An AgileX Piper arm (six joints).
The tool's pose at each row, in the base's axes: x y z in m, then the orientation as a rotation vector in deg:
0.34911, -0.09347, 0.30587, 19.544, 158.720, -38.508
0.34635, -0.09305, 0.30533, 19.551, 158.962, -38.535
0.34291, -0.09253, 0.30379, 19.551, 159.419, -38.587
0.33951, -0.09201, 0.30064, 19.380, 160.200, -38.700
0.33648, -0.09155, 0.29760, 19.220, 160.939, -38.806
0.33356, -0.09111, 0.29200, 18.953, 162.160, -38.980
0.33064, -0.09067, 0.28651, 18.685, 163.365, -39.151
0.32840, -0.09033, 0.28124, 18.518, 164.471, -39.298
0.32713, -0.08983, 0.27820, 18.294, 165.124, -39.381
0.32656, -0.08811, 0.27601, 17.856, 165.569, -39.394
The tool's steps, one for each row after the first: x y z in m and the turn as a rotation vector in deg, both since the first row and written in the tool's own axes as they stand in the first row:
0.00282, -0.00021, -0.00030, 0.006, 0.232, -0.069
0.00661, -0.00011, 0.00007, 0.016, 0.667, -0.207
0.01086, 0.00065, 0.00183, 0.032, 1.369, -0.554
0.01472, 0.00143, 0.00360, 0.048, 2.033, -0.879
0.01927, 0.00328, 0.00759, 0.073, 3.132, -1.417
0.02379, 0.00508, 0.01148, 0.099, 4.217, -1.948
0.02759, 0.00690, 0.01538, 0.126, 5.232, -2.382
0.02981, 0.00822, 0.01748, 0.127, 5.800, -2.714
0.03131, 0.01044, 0.01842, 0.070, 6.112, -3.110

